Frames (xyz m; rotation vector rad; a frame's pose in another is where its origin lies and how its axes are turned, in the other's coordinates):
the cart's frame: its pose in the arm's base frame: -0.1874 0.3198 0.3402 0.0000 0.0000 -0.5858
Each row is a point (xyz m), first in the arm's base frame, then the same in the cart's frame.
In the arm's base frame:
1: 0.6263 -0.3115 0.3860
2: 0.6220 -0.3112 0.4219
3: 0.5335 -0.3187 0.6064
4: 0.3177 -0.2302 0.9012
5: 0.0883 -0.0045 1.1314
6: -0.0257 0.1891 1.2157
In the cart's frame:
1: 1.0271 -0.0762 0.0458
2: 1.0233 -0.0783 0.0817
3: 0.9537 -0.1335 0.2662
4: 0.7250 -0.1790 0.5610
5: 0.4090 -0.1178 0.7912
6: 0.2070 -0.0195 0.8755

